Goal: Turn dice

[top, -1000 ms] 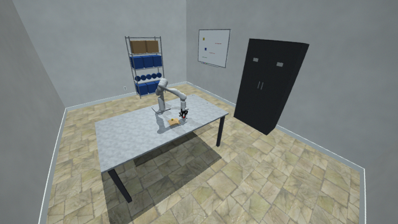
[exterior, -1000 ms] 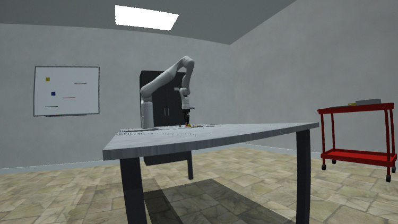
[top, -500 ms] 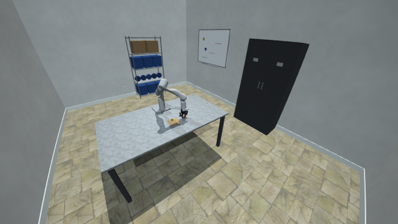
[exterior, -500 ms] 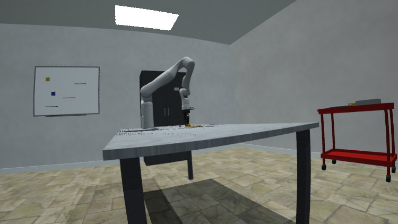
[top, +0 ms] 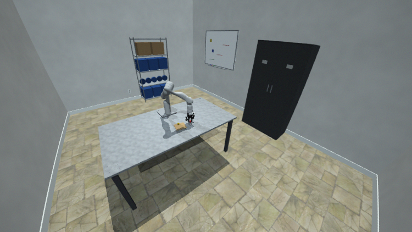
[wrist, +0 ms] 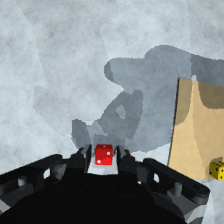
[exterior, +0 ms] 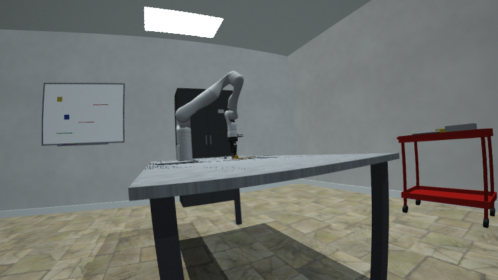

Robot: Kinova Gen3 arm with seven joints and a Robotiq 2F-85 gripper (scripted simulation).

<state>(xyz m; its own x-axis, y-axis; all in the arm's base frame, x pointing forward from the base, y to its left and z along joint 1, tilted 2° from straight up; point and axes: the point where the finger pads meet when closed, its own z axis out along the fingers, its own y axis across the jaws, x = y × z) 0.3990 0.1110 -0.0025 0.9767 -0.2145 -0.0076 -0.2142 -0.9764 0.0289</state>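
The red die lies 10 mm below my hand. Round my hand: tan mat (10 mm behind, 160 mm to the right, 20 mm below); then yellow die (60 mm behind, 160 mm to the right, 10 mm below); then white die (80 mm behind, 10 mm to the right, 10 mm below).
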